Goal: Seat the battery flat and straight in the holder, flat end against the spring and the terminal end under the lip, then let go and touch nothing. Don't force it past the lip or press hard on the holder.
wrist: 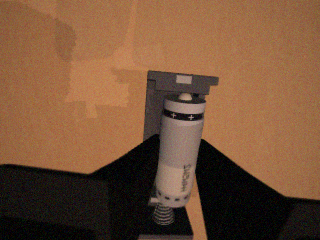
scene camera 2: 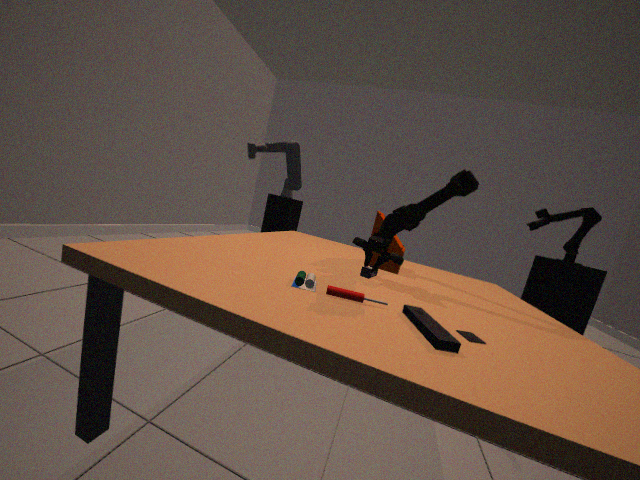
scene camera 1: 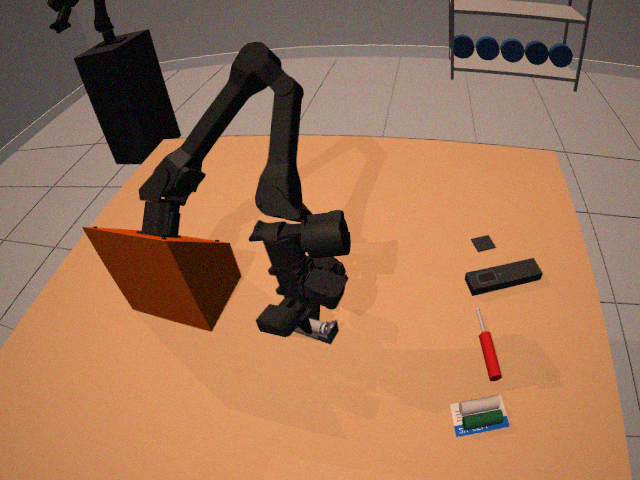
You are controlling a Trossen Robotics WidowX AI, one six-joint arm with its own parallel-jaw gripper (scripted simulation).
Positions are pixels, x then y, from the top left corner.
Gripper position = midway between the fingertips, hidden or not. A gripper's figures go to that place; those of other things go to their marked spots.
Labels:
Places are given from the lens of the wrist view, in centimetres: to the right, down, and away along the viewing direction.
my gripper (wrist: 177, 143): 1, 1, 11
battery (wrist: 182, 118): 1, 0, 8

